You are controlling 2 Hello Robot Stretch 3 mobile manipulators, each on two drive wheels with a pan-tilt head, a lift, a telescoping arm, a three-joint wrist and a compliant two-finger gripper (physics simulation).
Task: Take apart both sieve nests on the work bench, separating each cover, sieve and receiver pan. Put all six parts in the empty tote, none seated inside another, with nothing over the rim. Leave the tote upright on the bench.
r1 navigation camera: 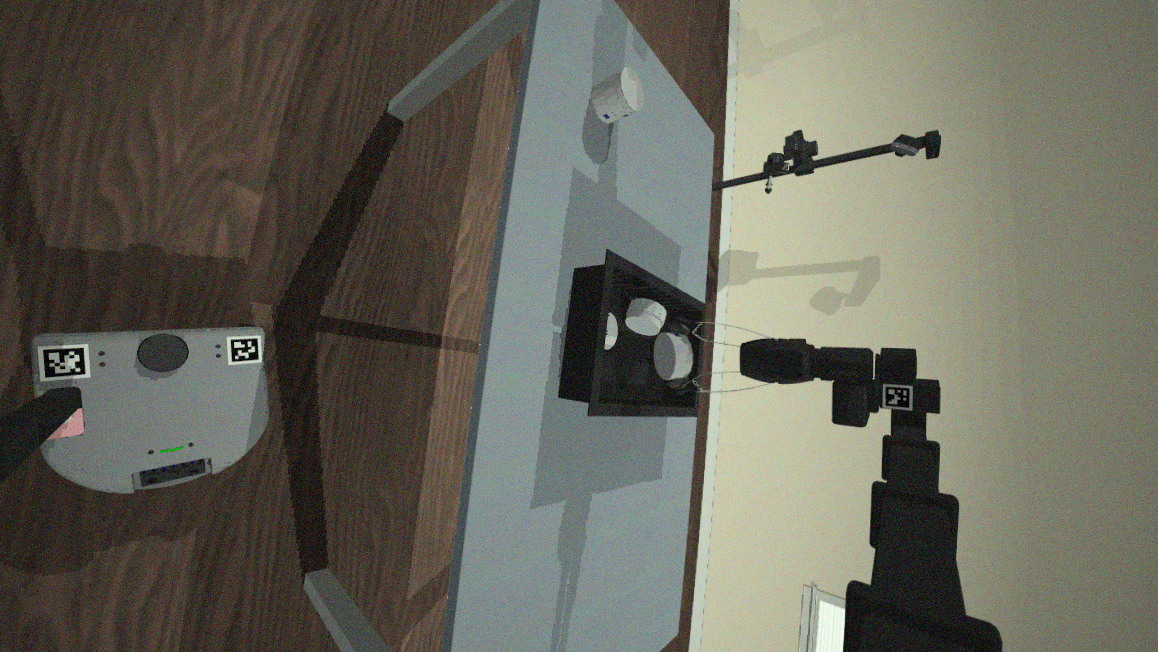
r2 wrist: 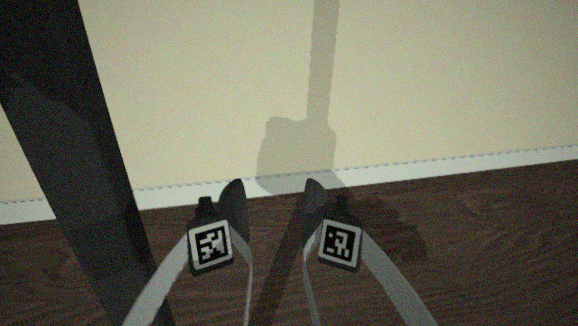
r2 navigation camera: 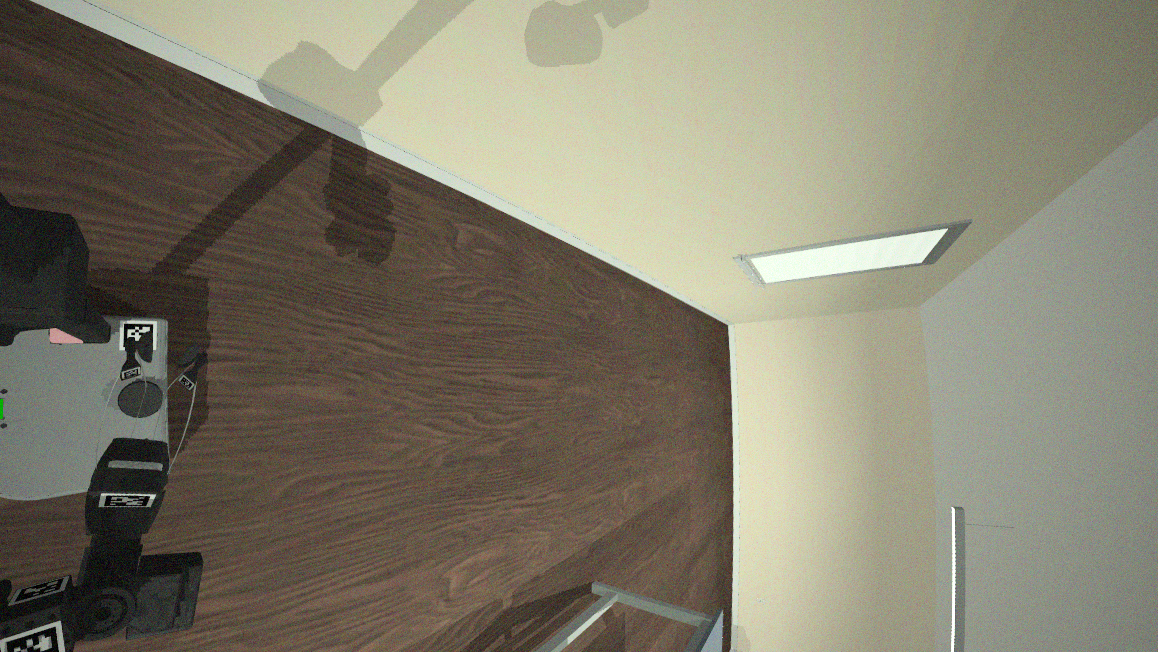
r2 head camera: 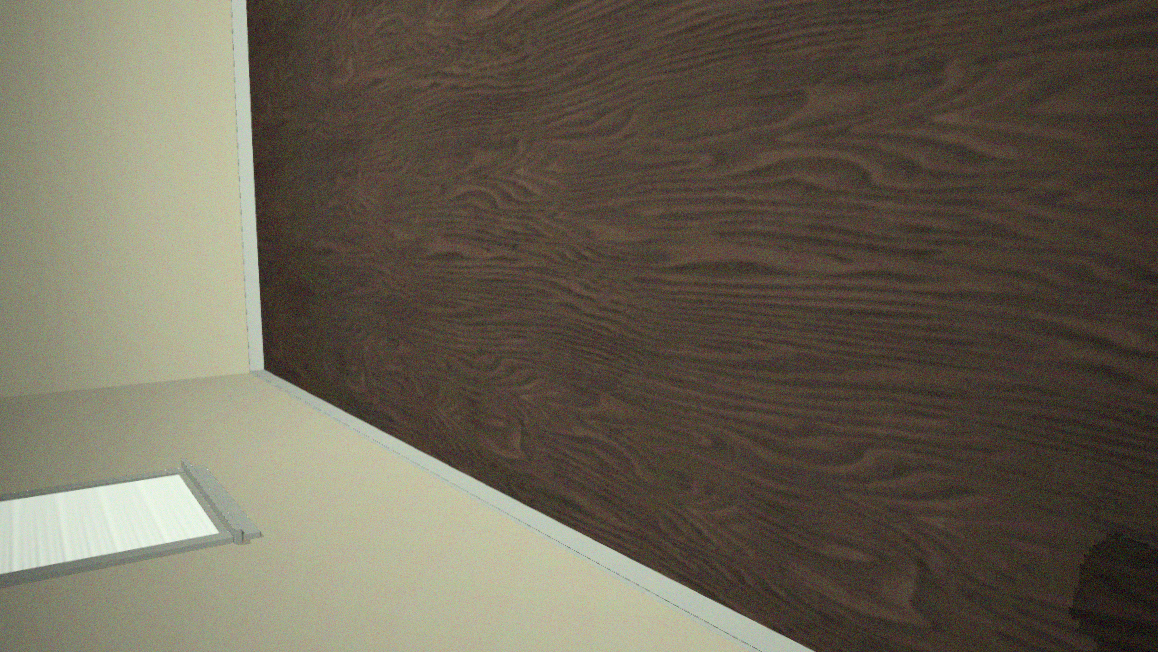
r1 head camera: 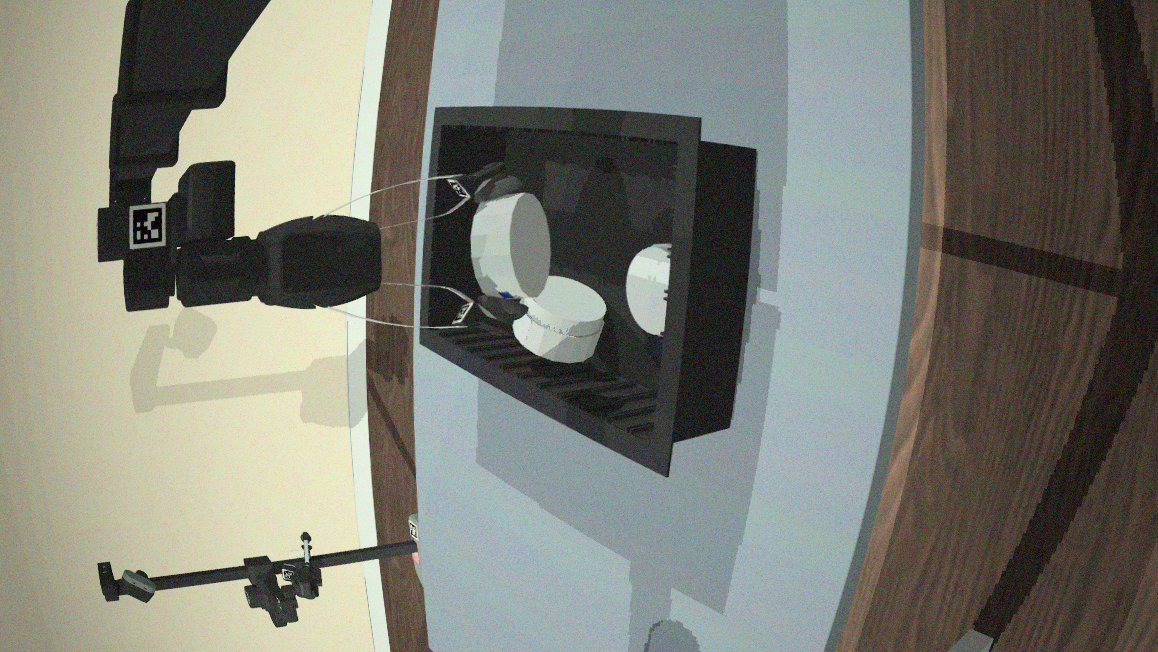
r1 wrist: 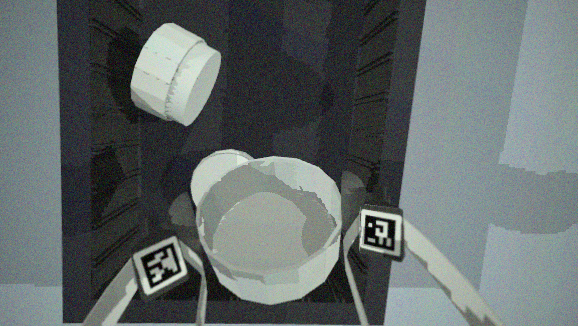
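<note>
My r1 gripper (r1 head camera: 498, 242) (r1 navigation camera: 688, 354) (r1 wrist: 267, 197) is shut on a white round part (r1 head camera: 530, 247) (r1 navigation camera: 674, 356) (r1 wrist: 270, 280), held inside the black tote (r1 head camera: 684, 283) (r1 navigation camera: 598, 380) (r1 wrist: 75, 150). I cannot tell which kind it is. A stepped white part (r1 head camera: 559, 323) (r1 navigation camera: 645, 315) (r1 wrist: 215, 172) is close beside it, partly hidden in the wrist view. Another stepped white part (r1 head camera: 646, 287) (r1 navigation camera: 609, 330) (r1 wrist: 175, 75) is tilted near the tote's near wall. A white round stack (r1 navigation camera: 617, 95) stands on the bench. My r2 gripper (r2 navigation camera: 168, 352) (r2 wrist: 273, 197) is open, holding nothing, away from the bench.
The tote stands upright on the pale blue bench (r1 head camera: 551, 566) (r1 navigation camera: 518, 323). Robot r2 (r1 head camera: 279, 595) (r1 navigation camera: 798, 149) stands beyond the bench. A dark mast (r2 wrist: 85, 150) crosses the left of the r2 wrist view; a wall (r2 wrist: 200, 75) is near r2.
</note>
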